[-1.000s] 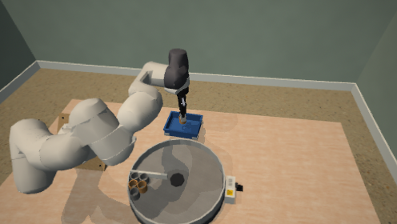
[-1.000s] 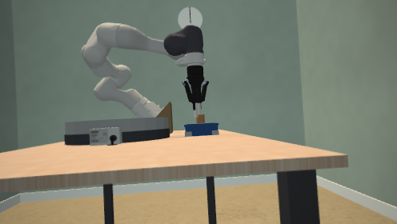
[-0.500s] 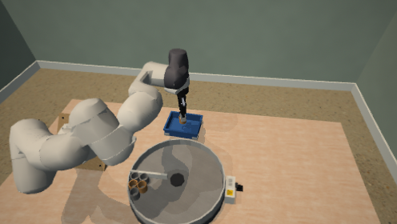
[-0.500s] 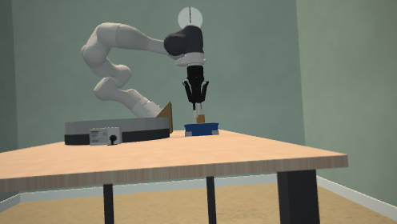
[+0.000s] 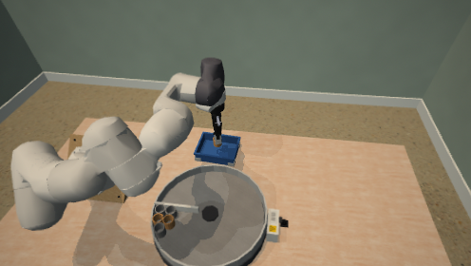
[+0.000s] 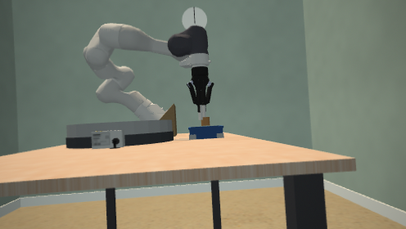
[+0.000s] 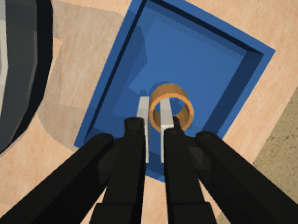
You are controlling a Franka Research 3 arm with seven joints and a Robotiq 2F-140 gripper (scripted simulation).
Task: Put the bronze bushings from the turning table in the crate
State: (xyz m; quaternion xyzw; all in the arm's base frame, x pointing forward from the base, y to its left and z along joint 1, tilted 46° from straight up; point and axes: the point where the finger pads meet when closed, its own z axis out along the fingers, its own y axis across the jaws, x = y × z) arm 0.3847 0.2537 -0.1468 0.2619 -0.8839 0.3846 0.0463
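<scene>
Right now my hand is 1 cm past the blue crate, 1 cm to the right of it and 9 cm above it. Also, from my hand: grey turning table (8 cm ahead, 34 cm to the right, 6 cm below).
</scene>
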